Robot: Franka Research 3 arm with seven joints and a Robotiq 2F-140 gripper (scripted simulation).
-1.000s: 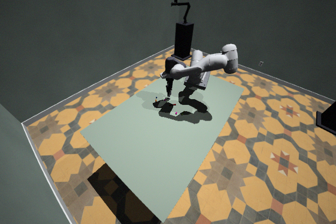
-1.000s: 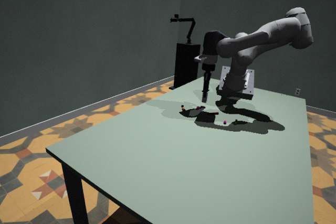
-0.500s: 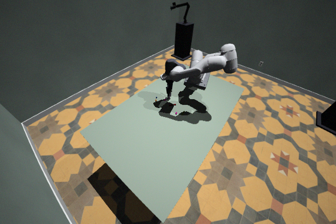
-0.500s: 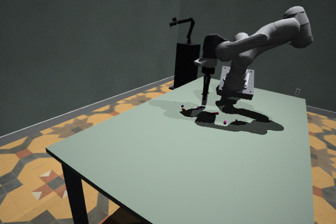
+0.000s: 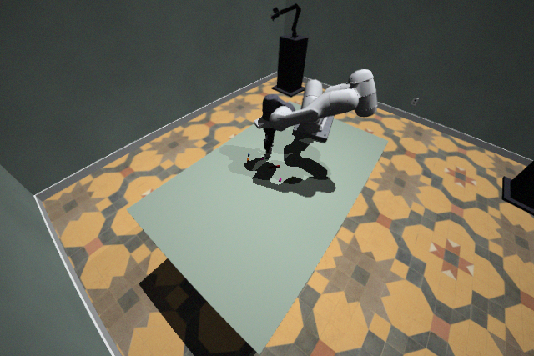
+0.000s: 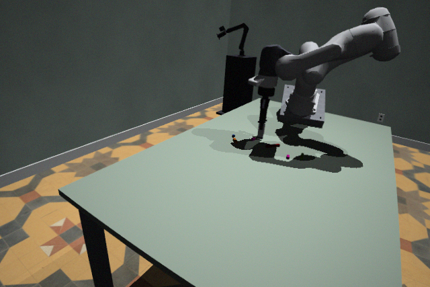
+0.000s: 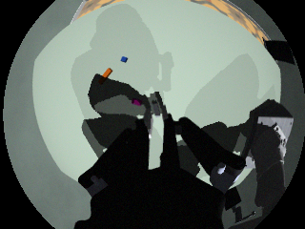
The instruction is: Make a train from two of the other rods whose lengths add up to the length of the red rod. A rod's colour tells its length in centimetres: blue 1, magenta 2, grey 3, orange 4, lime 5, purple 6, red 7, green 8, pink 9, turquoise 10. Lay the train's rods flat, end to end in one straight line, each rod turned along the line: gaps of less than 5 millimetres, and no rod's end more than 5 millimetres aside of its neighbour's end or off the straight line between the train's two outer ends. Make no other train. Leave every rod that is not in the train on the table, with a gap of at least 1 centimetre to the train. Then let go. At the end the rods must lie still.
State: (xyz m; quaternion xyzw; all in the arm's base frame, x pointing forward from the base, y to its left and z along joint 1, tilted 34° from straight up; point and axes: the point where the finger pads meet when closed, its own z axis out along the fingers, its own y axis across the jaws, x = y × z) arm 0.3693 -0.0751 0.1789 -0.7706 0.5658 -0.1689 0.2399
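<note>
Right now the grey rod is 50 mm below my hand. The rest, counted from my hand: red rod (50 mm ahead, 90 mm to the left, 50 mm below); then blue rod (80 mm ahead, 100 mm to the right, 50 mm below); then orange rod (120 mm ahead, 60 mm to the right, 50 mm below).
</note>
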